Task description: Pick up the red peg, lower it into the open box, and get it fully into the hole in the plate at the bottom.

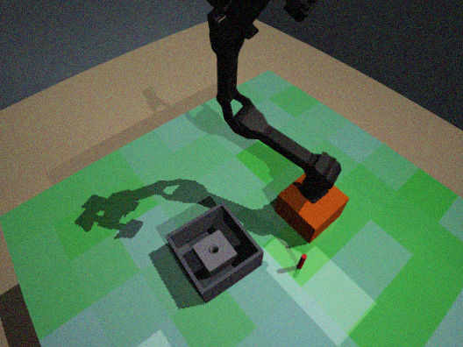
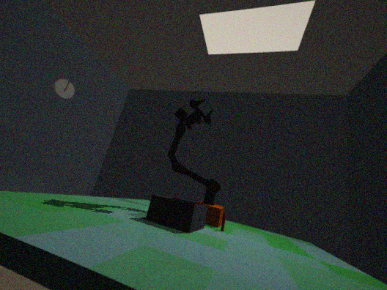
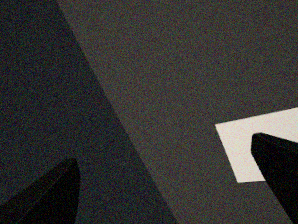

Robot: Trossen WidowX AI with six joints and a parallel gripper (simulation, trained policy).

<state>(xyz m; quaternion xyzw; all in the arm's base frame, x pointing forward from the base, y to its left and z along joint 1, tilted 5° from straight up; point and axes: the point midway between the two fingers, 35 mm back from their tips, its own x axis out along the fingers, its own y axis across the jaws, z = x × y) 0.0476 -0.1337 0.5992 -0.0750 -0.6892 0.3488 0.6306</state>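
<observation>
The red peg lies 690 mm below my gripper tip, 220 mm to the left of it and 70 mm ahead of it. The rest, counted from my gripper tip: dark grey box (700 mm below, 240 mm ahead, 50 mm to the left); grey plate (680 mm below, 240 mm ahead, 50 mm to the left).
</observation>
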